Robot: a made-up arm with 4 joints.
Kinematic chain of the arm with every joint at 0, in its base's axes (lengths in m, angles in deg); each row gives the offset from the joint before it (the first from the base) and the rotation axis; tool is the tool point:
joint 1: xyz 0 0 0.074 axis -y
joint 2: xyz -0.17 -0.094 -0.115 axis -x
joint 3: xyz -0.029 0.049 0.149 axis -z
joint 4: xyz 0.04 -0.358 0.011 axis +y
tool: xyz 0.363 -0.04 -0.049
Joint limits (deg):
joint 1: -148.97..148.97
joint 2: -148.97..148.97
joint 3: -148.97..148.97
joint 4: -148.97..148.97
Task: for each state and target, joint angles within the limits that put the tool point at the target. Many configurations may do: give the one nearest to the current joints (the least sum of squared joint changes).
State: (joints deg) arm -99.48 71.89 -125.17 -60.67
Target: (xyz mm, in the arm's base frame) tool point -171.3 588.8 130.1
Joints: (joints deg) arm -81.20 48.75 -136.84 -69.63
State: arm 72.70 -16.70 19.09 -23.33
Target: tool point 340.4 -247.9 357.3
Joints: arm 99.50 -65.89 -5.97 12.90
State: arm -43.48 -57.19 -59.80 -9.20
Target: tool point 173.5 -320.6 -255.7
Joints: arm -45.35 -74.10 -34.09 -17.08
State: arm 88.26 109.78 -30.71 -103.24
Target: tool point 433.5 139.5 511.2
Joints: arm 113.73 145.49 -71.82 -80.28
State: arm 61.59 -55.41 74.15 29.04
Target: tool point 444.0 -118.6 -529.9
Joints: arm 88.33 -93.10 89.08 10.89
